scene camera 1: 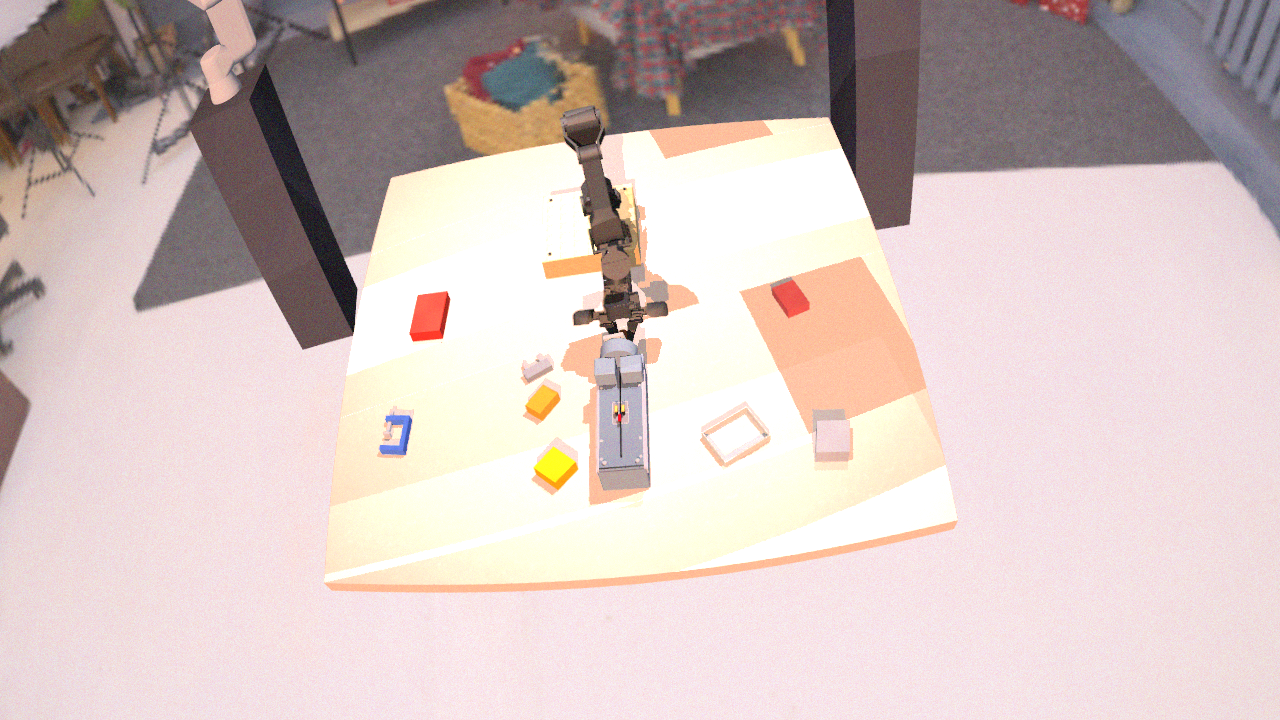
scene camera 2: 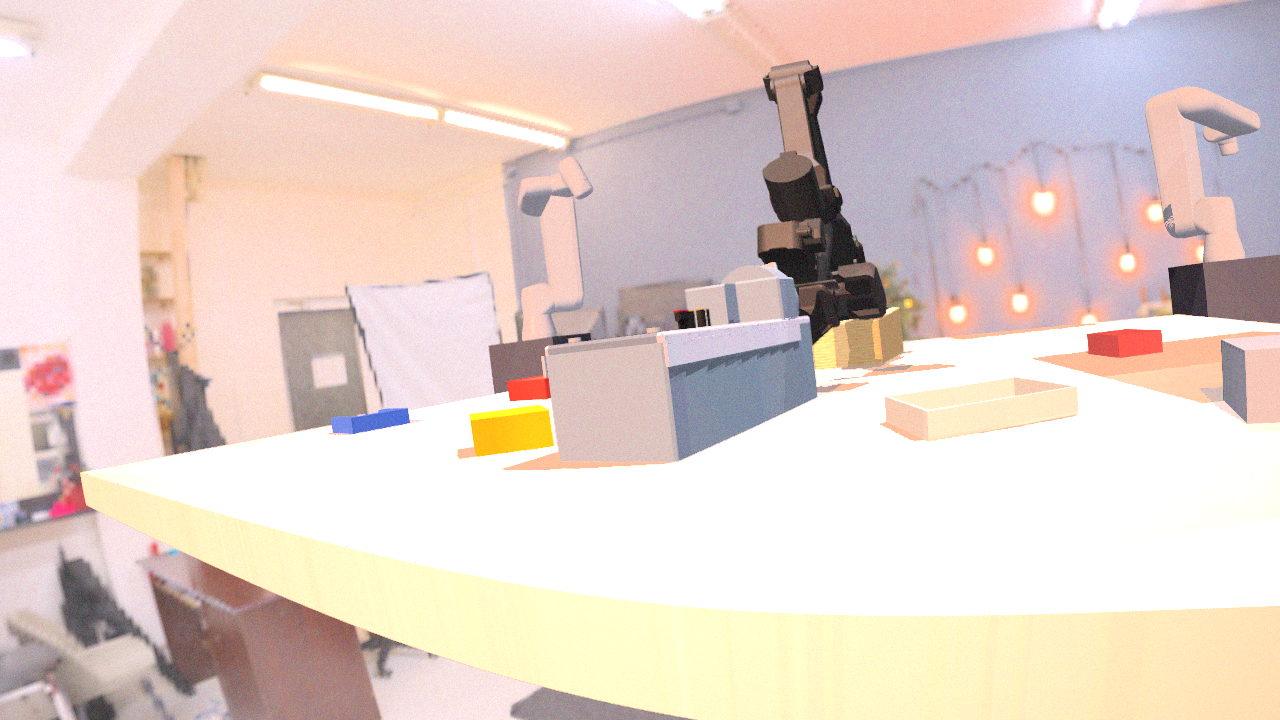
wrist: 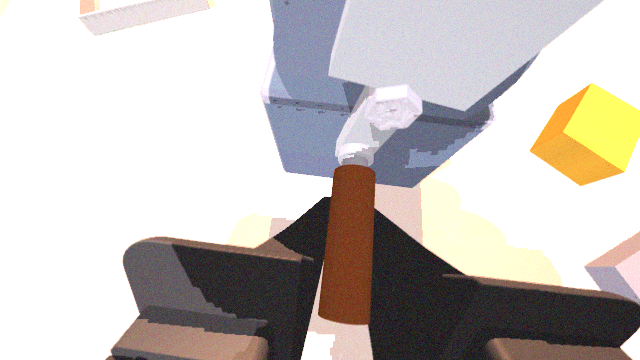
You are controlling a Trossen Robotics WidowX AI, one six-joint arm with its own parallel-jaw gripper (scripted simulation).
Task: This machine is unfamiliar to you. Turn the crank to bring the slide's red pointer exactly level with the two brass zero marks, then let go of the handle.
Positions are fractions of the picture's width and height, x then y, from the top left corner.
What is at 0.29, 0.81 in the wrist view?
My gripper.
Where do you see an orange crank handle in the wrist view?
0.54, 0.83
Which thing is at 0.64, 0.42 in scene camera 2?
My gripper.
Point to a shallow white tray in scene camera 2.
0.73, 0.58
